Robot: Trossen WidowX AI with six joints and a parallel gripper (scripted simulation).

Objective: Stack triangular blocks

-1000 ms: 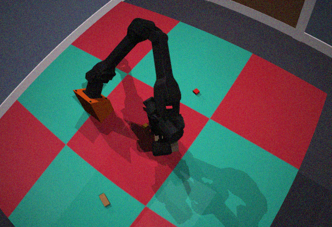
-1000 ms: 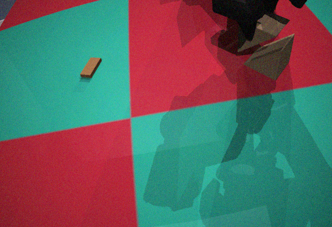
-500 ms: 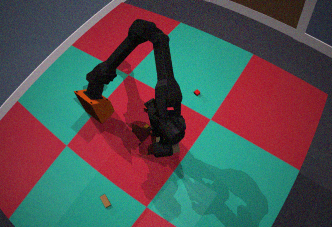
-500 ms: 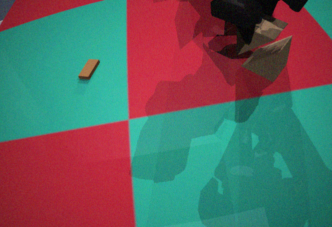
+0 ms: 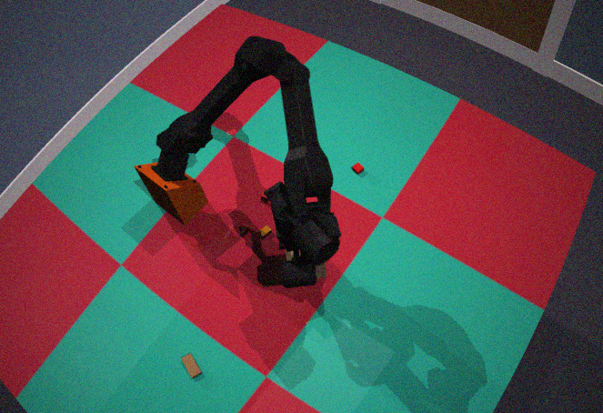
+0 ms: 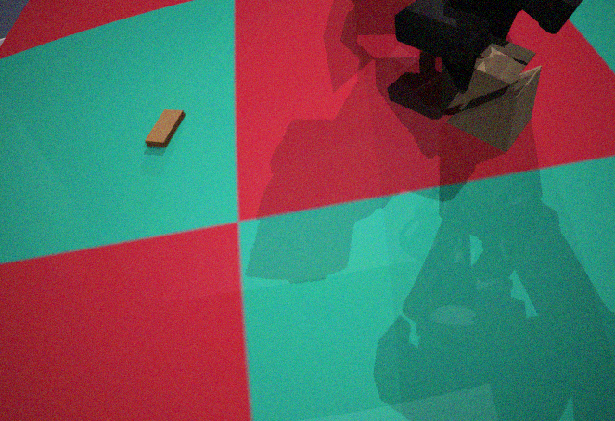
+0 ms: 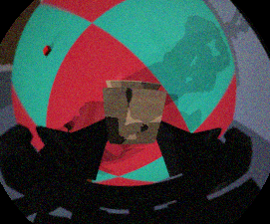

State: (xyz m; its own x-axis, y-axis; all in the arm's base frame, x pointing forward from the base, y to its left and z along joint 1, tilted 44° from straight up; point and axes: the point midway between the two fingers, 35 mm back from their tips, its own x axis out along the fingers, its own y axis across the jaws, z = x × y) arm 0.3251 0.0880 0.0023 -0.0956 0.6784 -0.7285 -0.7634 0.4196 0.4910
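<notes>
The yellowish piece lies 120 mm behind my gripper tip, 50 mm below it and 10 mm to the left of it. Also, from my gripper tip: flat tan piece: 310 mm to the right, 50 mm below, 10 mm behind.
</notes>
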